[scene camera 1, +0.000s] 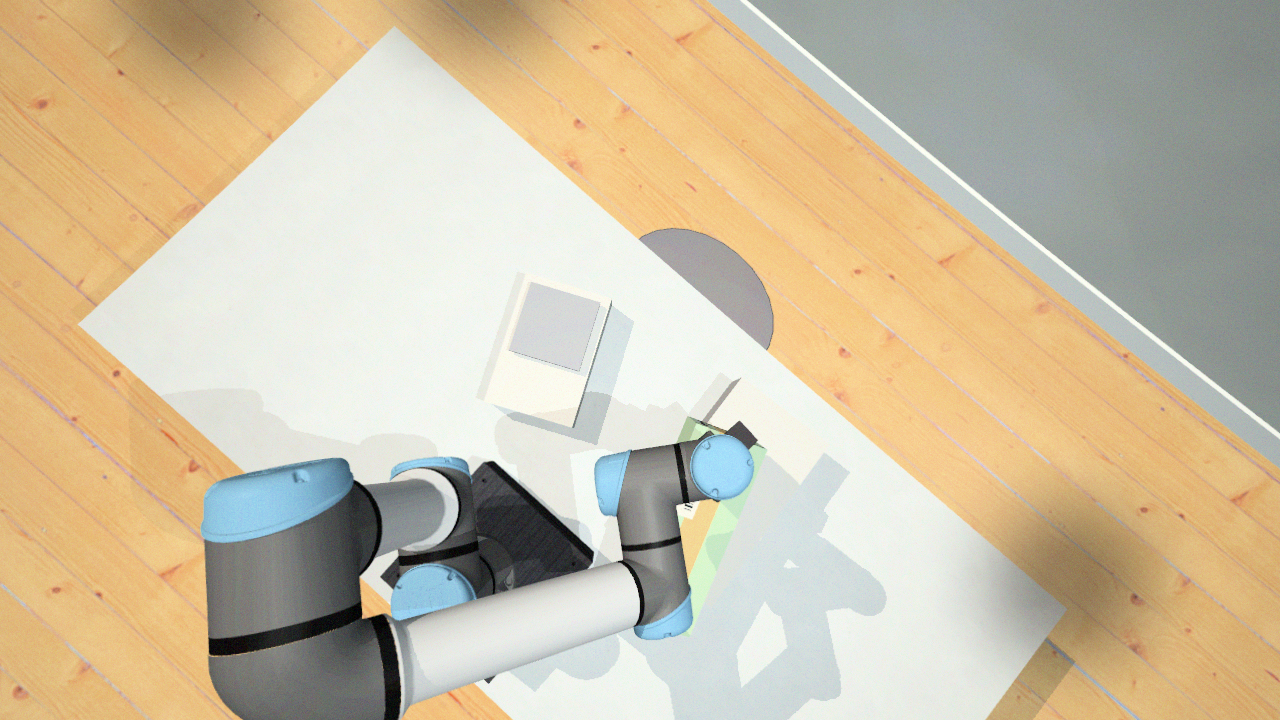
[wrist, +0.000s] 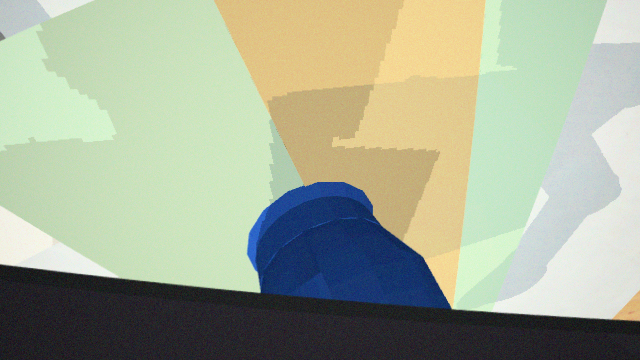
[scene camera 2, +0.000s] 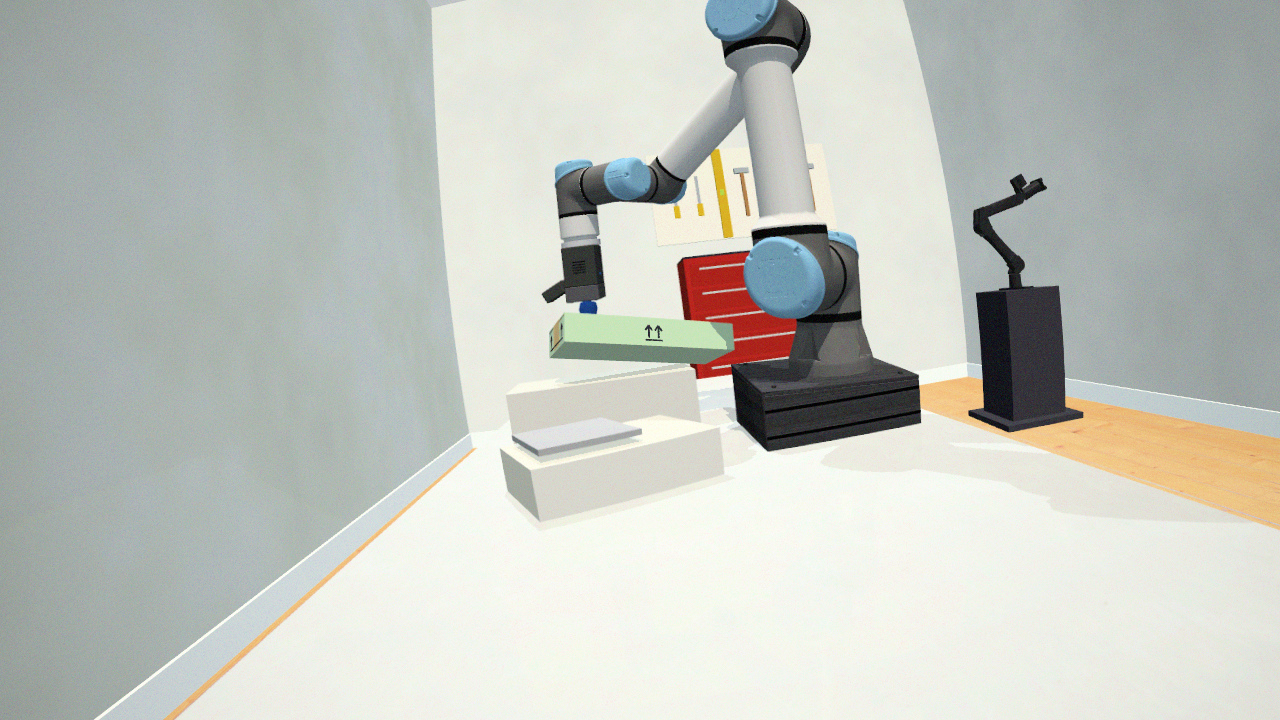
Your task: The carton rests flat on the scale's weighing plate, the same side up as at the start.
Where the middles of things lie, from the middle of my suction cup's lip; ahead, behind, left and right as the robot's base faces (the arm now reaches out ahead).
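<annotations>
The pale green carton (scene camera 2: 582,336) has my suction cup 9 cm past it, 6 cm to the left of it and 6 cm above it. Counted from the same suction cup, the pale block (scene camera 1: 793,449) is 1 cm ahead and 7 cm to the right, and it sits 18 cm below, while the scale (scene camera 2: 554,472) is 34 cm to the left, 6 cm behind and 20 cm below.
</annotations>
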